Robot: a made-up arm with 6 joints.
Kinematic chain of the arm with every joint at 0, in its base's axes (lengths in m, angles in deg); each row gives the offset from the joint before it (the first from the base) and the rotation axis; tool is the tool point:
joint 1: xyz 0 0 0.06 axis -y
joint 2: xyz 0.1 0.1 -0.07 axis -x
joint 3: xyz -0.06 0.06 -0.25 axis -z
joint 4: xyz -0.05 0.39 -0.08 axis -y
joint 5: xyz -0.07 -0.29 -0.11 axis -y
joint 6: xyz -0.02 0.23 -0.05 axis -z
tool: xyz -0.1 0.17 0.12
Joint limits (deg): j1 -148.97..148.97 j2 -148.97..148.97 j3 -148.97..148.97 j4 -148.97..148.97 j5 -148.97..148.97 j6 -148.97..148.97
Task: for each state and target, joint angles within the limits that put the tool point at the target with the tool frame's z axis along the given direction. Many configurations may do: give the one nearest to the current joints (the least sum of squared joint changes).
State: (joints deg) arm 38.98 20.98 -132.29 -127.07 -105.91 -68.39
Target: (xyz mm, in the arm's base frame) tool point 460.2 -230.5 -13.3 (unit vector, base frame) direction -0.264 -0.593 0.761
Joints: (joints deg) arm 86.49 -3.37 -142.34 -148.97 -141.18 -45.17
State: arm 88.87 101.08 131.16 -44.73 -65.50 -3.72
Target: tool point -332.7 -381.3 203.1 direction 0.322 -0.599 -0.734
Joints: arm 133.23 70.29 148.97 -8.99 -109.25 9.41
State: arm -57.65 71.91 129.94 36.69 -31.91 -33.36
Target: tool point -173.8 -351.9 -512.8 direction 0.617 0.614 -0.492
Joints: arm -50.98 27.85 148.97 74.09 -9.99 -46.11
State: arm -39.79 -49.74 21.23 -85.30 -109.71 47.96
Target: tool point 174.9 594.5 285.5 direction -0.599 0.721 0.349
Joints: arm -45.91 -52.44 23.55 -106.94 -119.77 84.65
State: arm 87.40 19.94 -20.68 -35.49 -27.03 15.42
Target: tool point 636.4 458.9 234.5 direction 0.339 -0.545 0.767
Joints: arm 93.28 28.26 21.84 -62.18 -64.31 27.53
